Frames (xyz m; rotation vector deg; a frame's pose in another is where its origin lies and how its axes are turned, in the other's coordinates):
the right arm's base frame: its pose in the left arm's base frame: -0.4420 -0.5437 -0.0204 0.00 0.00 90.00
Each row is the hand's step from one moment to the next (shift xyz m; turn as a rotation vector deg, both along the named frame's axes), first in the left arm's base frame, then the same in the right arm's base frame.
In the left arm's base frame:
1: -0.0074 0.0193 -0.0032 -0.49 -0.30 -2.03
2: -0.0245 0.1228 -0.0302 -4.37 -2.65 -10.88
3: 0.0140 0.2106 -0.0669 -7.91 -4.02 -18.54
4: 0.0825 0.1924 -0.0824 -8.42 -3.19 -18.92
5: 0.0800 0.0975 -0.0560 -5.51 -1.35 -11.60
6: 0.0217 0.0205 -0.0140 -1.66 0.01 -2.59
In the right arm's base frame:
1: 0.0193 0.0074 -0.0032 -0.30 0.49 -2.03
2: 0.1228 0.0245 -0.0302 -2.65 4.37 -10.88
3: 0.2106 -0.0140 -0.0669 -4.02 7.91 -18.54
4: 0.1924 -0.0825 -0.0824 -3.19 8.42 -18.92
5: 0.0975 -0.0800 -0.0560 -1.35 5.51 -11.60
6: 0.0205 -0.0217 -0.0140 0.01 1.66 -2.59

